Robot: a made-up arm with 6 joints. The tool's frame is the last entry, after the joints. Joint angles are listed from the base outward. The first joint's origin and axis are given. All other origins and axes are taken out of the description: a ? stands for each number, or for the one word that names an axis. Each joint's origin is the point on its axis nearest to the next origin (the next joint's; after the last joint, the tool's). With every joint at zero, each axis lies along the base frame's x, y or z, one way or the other. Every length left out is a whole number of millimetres.
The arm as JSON. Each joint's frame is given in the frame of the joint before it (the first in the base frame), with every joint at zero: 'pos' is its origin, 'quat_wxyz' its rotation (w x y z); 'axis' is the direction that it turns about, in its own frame. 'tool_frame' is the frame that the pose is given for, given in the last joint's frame.
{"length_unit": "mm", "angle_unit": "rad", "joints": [
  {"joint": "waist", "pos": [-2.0, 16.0, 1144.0], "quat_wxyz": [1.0, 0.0, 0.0, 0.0], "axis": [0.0, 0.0, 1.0]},
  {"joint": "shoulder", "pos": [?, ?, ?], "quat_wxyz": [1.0, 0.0, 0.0, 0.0], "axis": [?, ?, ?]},
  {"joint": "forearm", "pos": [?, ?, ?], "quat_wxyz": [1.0, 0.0, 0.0, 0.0], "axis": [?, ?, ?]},
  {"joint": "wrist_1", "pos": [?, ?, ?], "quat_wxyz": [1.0, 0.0, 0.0, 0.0], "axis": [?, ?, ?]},
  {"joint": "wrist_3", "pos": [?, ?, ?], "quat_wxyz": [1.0, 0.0, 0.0, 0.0], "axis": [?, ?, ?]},
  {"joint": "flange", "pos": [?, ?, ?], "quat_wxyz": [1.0, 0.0, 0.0, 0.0], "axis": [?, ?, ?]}
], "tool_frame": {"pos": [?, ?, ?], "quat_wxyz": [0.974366, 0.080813, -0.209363, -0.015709]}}
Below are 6 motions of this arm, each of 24 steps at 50 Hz.
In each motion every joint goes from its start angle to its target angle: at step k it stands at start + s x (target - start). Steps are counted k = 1, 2, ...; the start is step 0. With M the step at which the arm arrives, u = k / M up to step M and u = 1 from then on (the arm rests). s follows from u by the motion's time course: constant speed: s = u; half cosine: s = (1 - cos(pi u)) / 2; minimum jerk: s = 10 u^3 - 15 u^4 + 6 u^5.
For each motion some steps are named. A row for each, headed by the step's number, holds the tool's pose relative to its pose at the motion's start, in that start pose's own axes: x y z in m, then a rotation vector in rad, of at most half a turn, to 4 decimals.
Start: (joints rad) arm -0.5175 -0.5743 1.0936 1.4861 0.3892 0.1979
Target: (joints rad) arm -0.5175 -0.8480 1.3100 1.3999 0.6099 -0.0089
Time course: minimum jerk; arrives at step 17
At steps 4, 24:
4: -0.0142 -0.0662 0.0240 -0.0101 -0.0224 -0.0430
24: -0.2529 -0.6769 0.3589 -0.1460 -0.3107 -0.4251

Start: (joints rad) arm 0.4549 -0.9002 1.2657 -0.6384 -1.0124 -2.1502
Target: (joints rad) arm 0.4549 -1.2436 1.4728 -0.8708 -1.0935 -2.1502
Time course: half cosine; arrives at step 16
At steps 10, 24:
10: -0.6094 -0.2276 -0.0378 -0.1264 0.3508 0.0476
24: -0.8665 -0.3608 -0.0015 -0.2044 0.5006 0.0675

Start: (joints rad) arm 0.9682 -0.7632 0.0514 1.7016 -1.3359 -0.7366
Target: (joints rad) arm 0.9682 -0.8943 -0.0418 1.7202 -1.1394 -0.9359
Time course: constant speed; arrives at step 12
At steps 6, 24:
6: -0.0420 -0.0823 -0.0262 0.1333 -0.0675 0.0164
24: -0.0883 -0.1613 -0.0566 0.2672 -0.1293 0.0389

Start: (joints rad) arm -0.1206 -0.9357 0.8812 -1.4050 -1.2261 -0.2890
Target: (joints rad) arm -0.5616 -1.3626 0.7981 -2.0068 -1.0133 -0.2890
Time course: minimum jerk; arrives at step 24
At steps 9, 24:
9: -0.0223 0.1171 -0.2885 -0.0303 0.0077 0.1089
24: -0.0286 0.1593 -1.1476 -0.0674 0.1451 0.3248

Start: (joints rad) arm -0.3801 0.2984 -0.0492 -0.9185 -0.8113 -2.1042
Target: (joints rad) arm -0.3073 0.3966 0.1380 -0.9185 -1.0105 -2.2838
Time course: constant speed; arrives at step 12
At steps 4, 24:
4: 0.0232 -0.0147 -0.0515 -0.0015 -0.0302 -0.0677
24: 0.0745 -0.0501 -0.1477 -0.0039 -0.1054 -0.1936

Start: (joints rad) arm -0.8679 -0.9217 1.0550 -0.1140 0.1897 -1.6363
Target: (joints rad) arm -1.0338 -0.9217 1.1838 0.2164 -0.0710 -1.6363
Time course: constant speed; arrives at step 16
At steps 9, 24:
9: -0.0841 -0.0277 -0.1505 -0.2765 0.0547 0.0273
24: -0.1551 -0.0590 -0.2574 -0.4889 0.0684 0.0652

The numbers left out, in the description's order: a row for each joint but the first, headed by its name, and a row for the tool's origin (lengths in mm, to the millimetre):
shoulder: xyz 151.0 -17.0 0.0, axis 0.0 1.0 0.0
forearm: xyz 11.0 0.0 1555.0, axis 0.0 -1.0 0.0
wrist_1: xyz 625.0 0.0 216.0, axis -1.0 0.0 0.0
wrist_3: xyz 0.0 16.0 21.0, axis 0.0 -1.0 0.0
flange: xyz 129.0 0.0 21.0, axis -1.0 0.0 0.0
tool: xyz 0.0 22.0 9.0

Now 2 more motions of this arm.
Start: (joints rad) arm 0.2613 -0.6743 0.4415 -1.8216 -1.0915 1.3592
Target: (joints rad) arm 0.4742 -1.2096 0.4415 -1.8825 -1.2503 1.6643
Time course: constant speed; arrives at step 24
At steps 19, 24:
19: -0.3822 0.7827 0.3589 -0.3214 -0.2739 0.5412
24: -0.5507 0.9604 0.4242 -0.4185 -0.3624 0.6683

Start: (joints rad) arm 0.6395 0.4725 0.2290 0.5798 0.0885 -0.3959
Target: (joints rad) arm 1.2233 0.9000 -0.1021 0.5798 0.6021 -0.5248
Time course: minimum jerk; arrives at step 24
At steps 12, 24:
12: 0.0606 0.5567 -0.4752 0.2036 0.1795 0.3646
24: -0.1901 1.1340 -0.8940 0.3847 0.4069 0.6890

